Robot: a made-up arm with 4 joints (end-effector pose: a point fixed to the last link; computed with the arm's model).
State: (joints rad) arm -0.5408 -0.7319 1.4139 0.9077
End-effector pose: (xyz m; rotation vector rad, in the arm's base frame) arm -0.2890 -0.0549 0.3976 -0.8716 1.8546 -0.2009
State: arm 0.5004 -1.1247 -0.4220 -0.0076
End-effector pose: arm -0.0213 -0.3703 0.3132 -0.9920 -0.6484 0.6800
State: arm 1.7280 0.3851 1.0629 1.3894
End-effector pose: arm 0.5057 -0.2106 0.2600 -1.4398 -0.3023 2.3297
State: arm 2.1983 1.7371 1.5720 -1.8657
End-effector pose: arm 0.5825 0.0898 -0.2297 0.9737 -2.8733 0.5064
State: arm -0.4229 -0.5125 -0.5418 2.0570
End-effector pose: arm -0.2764 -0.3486 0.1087 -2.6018 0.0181 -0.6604
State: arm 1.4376 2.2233 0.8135 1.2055
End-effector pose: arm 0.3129 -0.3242 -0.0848 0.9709 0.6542 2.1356
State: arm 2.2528 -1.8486 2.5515 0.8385
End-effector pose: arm -0.0071 -0.0688 0.1484 -2.1742 0.2581 -0.3465
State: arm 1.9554 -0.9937 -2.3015 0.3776
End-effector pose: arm 0.2479 0.1328 0.3067 -1.7543 2.1290 -1.2659
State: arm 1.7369 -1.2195 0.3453 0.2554
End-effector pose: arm 0.2414 -0.2058 0.3230 -1.2979 -0.9716 1.2050
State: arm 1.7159 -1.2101 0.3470 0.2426
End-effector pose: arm 0.2388 -0.2105 0.3250 -1.2905 -0.9379 1.1982
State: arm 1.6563 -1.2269 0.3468 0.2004
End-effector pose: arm 0.2224 -0.2242 0.3276 -1.2855 -0.8778 1.1551
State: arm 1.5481 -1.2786 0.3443 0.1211
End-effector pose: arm 0.1865 -0.2460 0.3302 -1.2820 -0.7892 1.0640
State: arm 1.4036 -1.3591 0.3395 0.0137
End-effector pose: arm 0.1333 -0.2670 0.3318 -1.2774 -0.6869 0.9355
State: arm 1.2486 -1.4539 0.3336 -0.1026
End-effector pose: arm 0.0725 -0.2781 0.3311 -1.2723 -0.5911 0.7936
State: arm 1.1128 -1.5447 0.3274 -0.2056
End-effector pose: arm 0.0181 -0.2776 0.3281 -1.2698 -0.5182 0.6675
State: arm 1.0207 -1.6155 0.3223 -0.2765
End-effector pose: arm -0.0193 -0.2711 0.3238 -1.2736 -0.4769 0.5805
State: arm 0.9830 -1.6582 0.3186 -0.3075
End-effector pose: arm -0.0364 -0.2658 0.3196 -1.2840 -0.4686 0.5422
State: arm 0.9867 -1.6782 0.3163 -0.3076
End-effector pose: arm -0.0386 -0.2637 0.3162 -1.2990 -0.4838 0.5403
